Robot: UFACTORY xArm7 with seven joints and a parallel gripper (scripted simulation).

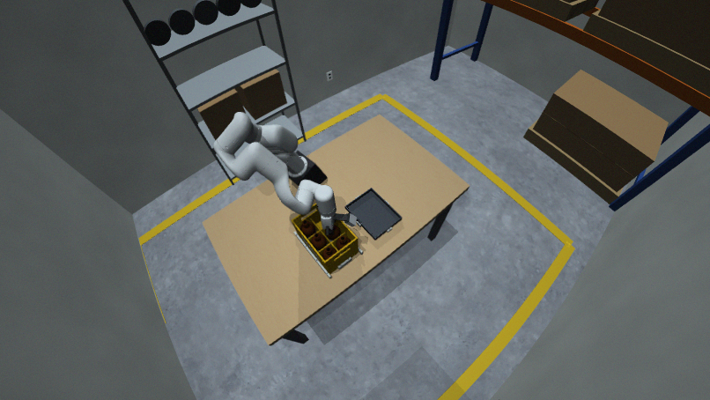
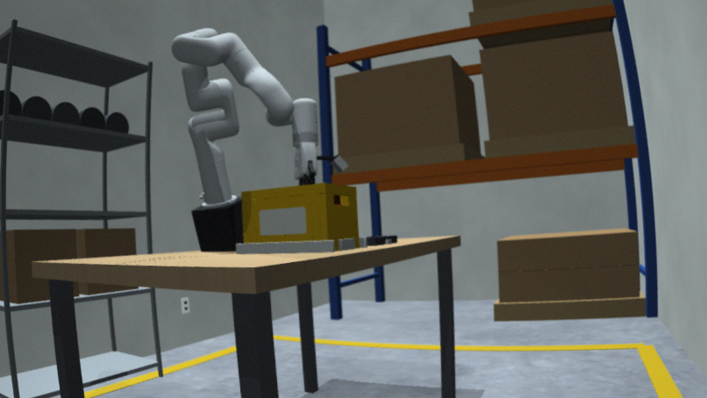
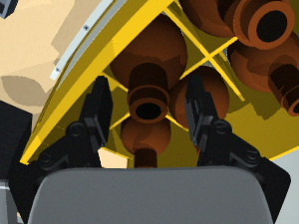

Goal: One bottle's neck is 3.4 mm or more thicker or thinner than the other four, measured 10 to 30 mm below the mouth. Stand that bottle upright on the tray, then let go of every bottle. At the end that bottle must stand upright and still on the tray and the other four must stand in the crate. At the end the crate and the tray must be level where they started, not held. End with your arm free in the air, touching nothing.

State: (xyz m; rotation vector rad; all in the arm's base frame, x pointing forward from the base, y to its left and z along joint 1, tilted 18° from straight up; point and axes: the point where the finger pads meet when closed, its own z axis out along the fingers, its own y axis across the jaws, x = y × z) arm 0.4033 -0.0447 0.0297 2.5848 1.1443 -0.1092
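The crate is 4 cm to the right of my hand and 7 cm below it. Also, from my hand: tray: 25 cm to the left, 15 cm below; then bottle: 9 cm ahead, 7 cm below.
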